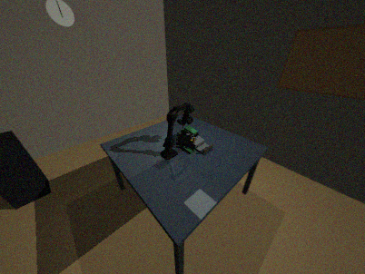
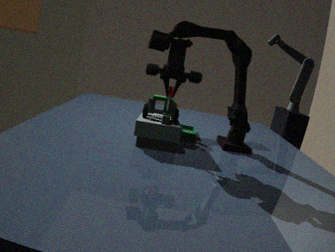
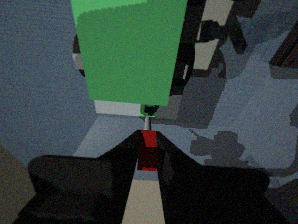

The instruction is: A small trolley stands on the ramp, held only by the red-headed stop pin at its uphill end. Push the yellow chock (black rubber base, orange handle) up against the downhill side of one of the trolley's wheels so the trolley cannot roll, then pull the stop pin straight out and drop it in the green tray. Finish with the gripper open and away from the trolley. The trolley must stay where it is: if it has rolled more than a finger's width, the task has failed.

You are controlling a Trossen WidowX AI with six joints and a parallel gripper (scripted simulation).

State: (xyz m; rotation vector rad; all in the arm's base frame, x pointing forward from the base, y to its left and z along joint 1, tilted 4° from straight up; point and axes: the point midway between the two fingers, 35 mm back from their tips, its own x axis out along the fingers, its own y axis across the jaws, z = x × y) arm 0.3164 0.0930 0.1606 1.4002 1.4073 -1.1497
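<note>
My gripper tip is now 200 mm to the left of the green tray, 180 mm above it and 110 mm past it. Round my gripper tip: grey ramp 120 mm below, 100 mm to the right, 20 mm ahead; red-headed stop pin right at my gripper tip; green-topped trolley 90 mm to the right, 60 mm below, 20 mm ahead.
</note>
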